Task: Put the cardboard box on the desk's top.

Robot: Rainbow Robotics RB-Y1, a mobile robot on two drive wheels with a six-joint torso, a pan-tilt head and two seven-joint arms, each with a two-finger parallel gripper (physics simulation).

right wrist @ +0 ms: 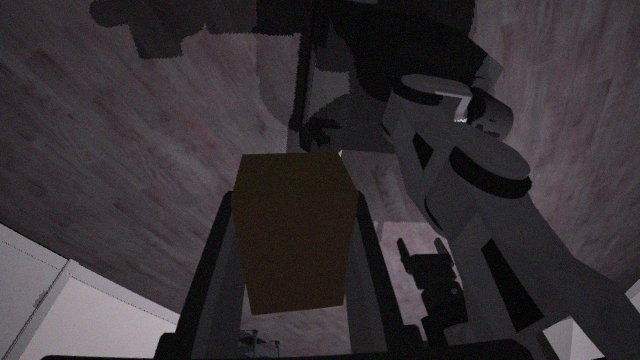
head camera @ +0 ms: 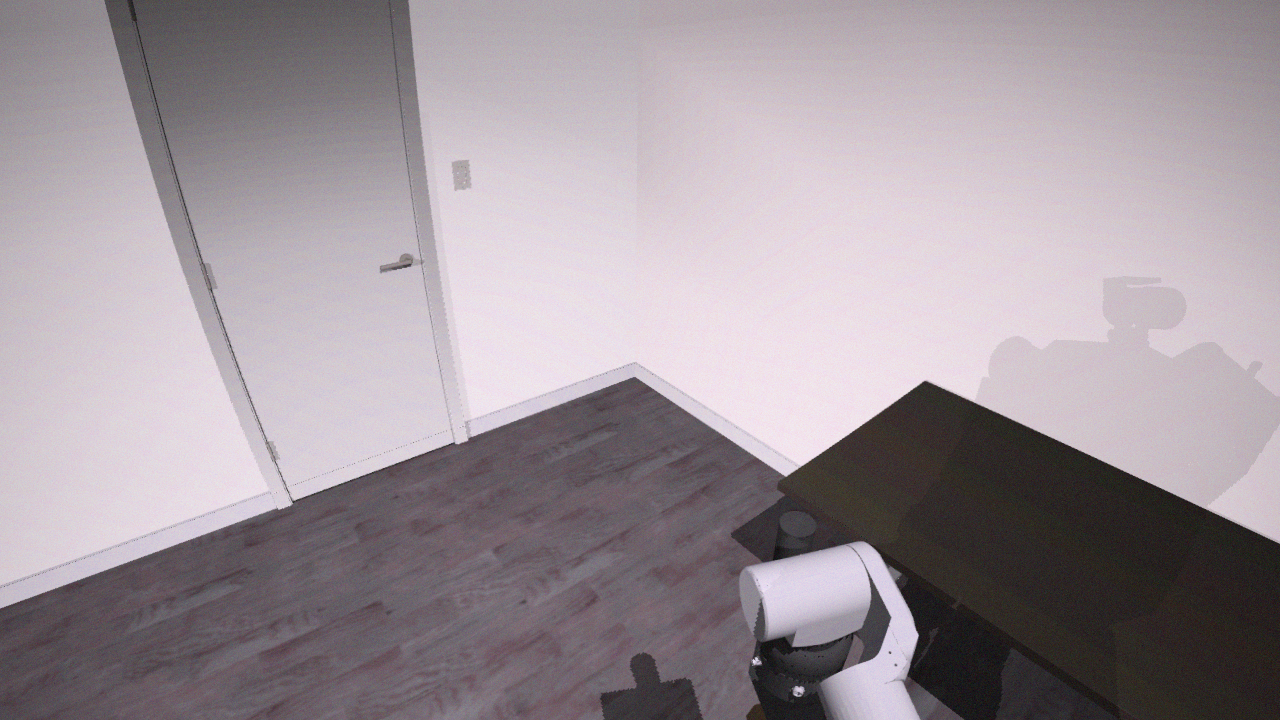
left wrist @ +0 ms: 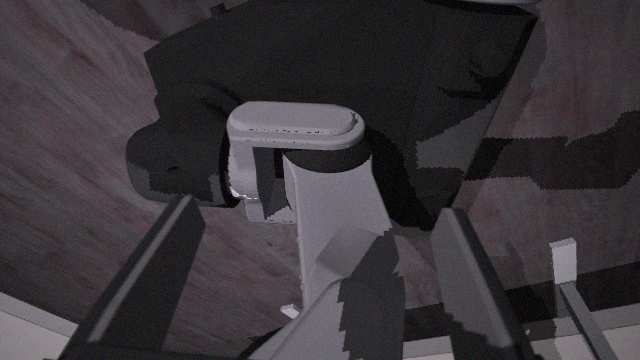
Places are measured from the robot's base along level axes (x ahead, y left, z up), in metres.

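Pixels of known places: left gripper, fingertip midpoint: [right wrist: 418, 239] [left wrist: 315, 216]; right gripper, fingertip midpoint: [right wrist: 295, 205].
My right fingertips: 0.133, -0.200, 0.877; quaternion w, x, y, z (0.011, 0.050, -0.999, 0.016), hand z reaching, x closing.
Note:
Behind a point stands the place of what it marks, as x, y, z.
The cardboard box [right wrist: 295, 235] {0.134, -0.213, 0.902}, a small brown block, is between the fingers of my right gripper [right wrist: 295, 205] {0.133, -0.200, 0.877}, which is shut on it. In the head view, a brown sliver of the box shows at the bottom edge, below my right arm. The desk's dark top [head camera: 1029, 501] {0.582, -1.004, 0.721} fills the lower right of the head view. My right arm overlaps its near edge in the picture; I cannot tell the box's height relative to the top. My left gripper [left wrist: 315, 216] {-0.226, 0.221, 0.578} [right wrist: 418, 239] {-0.226, 0.221, 0.578} is open and empty. The desk's top cannot be made out in the wrist views.
A grey door [head camera: 331, 268] {1.721, 0.975, 0.953} is in the wall at the left. A wall [head camera: 850, 223] {1.507, -0.874, 1.135} stands behind the desk. Wood floor [head camera: 447, 582] {1.083, 0.549, 0.000} [left wrist: 60, 150] {-1.071, -0.215, 0.001} [right wrist: 125, 150] {0.820, 0.420, 0.001} lies beside the desk and around my base. A white foot [left wrist: 564, 260], apparently the desk's, shows in the left wrist view.

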